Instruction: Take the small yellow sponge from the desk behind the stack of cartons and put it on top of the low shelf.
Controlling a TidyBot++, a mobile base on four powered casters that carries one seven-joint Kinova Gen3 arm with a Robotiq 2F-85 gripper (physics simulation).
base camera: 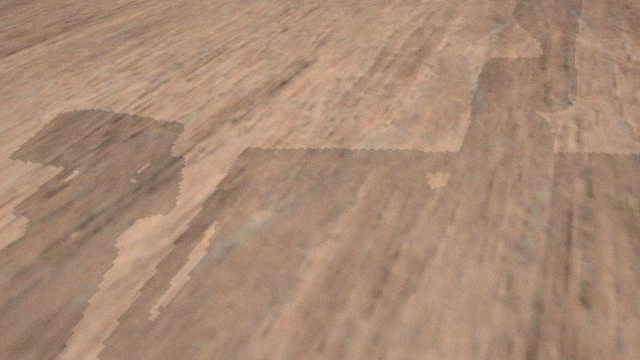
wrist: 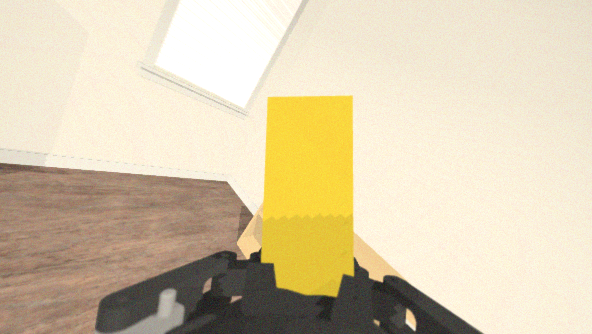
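Places are measured from the arm's base along level axes (x ahead, y left, z up), in metres.
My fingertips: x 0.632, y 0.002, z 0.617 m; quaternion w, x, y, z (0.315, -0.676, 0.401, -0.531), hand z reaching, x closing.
Note:
Ahead of a thing's pixels: the offset from my fingertips to its top centre. "*": to the spot under its first point. Level surfaces: height alone.
The yellow sponge @[0.109 m up, 0.018 m back, 0.028 m left] (wrist: 309, 165) stands out from between the fingers in the middle of the wrist view, with a shadow across its lower part. My gripper (wrist: 307, 254) is shut on it at the sponge's near end. Parts of the light wooden low shelf @[0.404 m down] (wrist: 378, 255) show behind the sponge, on both sides of it and low in the wrist view. The rest of the shelf is hidden by the sponge and the gripper. The desk and the cartons do not show in either view.
A cream wall (wrist: 465, 130) fills the right of the wrist view. A bright window @[* 0.174 m up, 1.333 m ahead, 1.139 m left] (wrist: 225, 50) is at the upper left, above a white baseboard (wrist: 125, 167). The brown wood floor @[1.014 m down] (wrist: 120, 225) (base camera: 300, 100) carries several shadows in the base view.

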